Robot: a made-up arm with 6 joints. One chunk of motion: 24 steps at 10 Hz.
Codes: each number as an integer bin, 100 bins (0 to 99) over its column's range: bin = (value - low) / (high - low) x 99, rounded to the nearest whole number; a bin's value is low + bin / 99 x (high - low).
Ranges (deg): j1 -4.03..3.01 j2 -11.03..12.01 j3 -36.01..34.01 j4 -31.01..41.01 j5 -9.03..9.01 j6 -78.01..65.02
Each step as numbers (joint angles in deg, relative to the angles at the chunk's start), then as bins.
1 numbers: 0.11 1.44 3.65 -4.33 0.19 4.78
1 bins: 58 54 56 37 51 57
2 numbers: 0.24 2.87 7.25 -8.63 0.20 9.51
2 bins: 60 60 61 31 51 61
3 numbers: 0.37 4.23 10.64 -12.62 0.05 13.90
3 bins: 62 66 66 25 50 64
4 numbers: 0.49 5.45 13.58 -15.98 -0.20 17.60
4 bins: 64 71 70 21 48 66
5 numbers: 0.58 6.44 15.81 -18.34 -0.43 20.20
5 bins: 65 75 73 17 47 68
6 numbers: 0.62 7.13 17.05 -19.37 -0.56 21.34
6 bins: 65 78 75 16 46 69
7 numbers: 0.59 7.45 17.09 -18.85 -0.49 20.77
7 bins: 65 79 75 17 47 68
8 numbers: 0.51 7.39 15.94 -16.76 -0.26 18.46
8 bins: 64 79 73 20 48 67
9 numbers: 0.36 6.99 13.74 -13.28 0.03 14.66
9 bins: 62 77 70 24 50 64
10 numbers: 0.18 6.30 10.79 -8.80 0.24 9.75
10 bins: 59 74 66 31 51 61
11 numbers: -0.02 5.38 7.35 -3.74 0.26 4.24
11 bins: 56 71 61 37 51 57
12 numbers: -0.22 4.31 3.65 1.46 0.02 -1.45
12 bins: 54 66 56 45 50 53
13 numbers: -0.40 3.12 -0.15 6.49 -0.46 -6.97
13 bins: 51 61 51 52 47 49
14 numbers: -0.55 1.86 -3.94 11.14 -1.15 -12.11
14 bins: 49 55 45 58 43 46
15 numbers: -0.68 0.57 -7.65 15.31 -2.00 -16.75
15 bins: 47 50 40 64 39 42
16 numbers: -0.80 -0.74 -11.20 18.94 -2.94 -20.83
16 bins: 45 44 35 69 33 40
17 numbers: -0.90 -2.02 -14.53 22.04 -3.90 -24.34
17 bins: 44 39 30 73 28 37
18 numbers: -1.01 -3.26 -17.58 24.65 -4.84 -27.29
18 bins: 42 33 26 77 23 35
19 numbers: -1.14 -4.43 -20.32 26.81 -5.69 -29.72
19 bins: 41 28 22 79 18 33
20 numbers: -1.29 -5.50 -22.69 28.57 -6.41 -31.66
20 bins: 39 24 19 82 14 32
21 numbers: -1.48 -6.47 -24.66 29.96 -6.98 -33.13
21 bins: 36 20 16 84 11 31
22 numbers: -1.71 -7.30 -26.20 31.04 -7.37 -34.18
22 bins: 33 16 14 85 9 30
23 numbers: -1.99 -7.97 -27.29 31.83 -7.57 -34.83
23 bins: 29 13 12 86 8 30
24 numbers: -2.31 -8.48 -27.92 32.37 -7.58 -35.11
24 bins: 24 11 11 87 8 30
